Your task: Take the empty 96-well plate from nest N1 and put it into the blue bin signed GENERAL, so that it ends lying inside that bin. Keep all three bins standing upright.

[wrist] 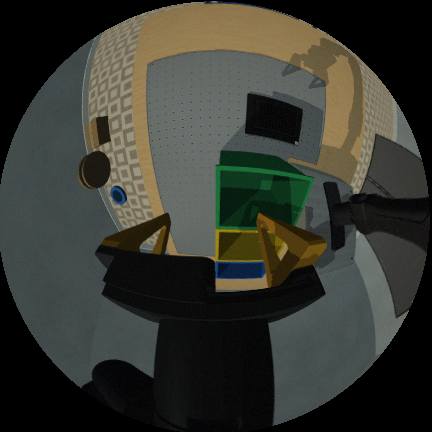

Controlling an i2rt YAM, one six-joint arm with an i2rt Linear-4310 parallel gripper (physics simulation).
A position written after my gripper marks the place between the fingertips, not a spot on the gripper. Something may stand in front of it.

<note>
I see my gripper (213,217), a black 96-well plate (268,116) and a green bin (246,183).
</note>
